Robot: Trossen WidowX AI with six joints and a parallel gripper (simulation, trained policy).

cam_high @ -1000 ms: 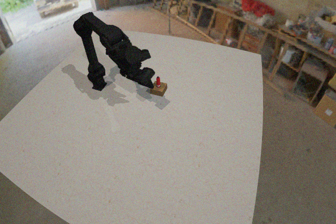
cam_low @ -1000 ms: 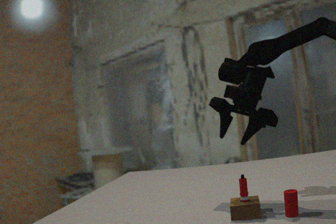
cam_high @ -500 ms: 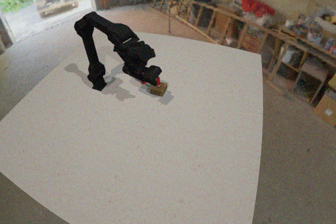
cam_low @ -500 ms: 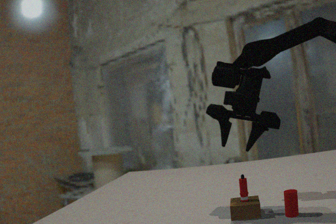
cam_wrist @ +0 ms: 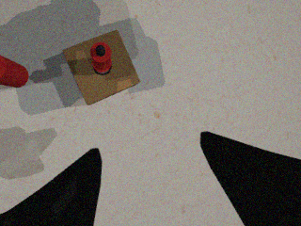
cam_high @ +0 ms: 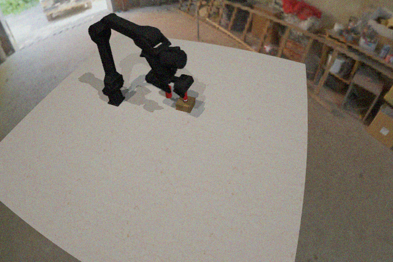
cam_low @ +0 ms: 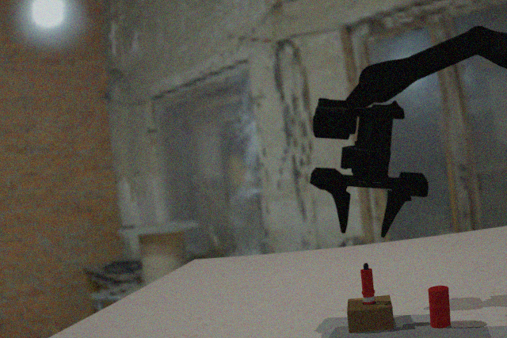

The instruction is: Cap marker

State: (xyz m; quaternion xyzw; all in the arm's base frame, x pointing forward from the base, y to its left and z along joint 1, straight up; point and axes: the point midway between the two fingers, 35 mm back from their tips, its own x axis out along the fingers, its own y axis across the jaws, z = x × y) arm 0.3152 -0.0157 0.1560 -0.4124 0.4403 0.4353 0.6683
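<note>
Right now my gripper tip is 10 cm past the red cap, 11 cm to the right of it and 10 cm above it. The rest, counted from my gripper tip: holder block (7 cm to the left, 11 cm below).
</note>
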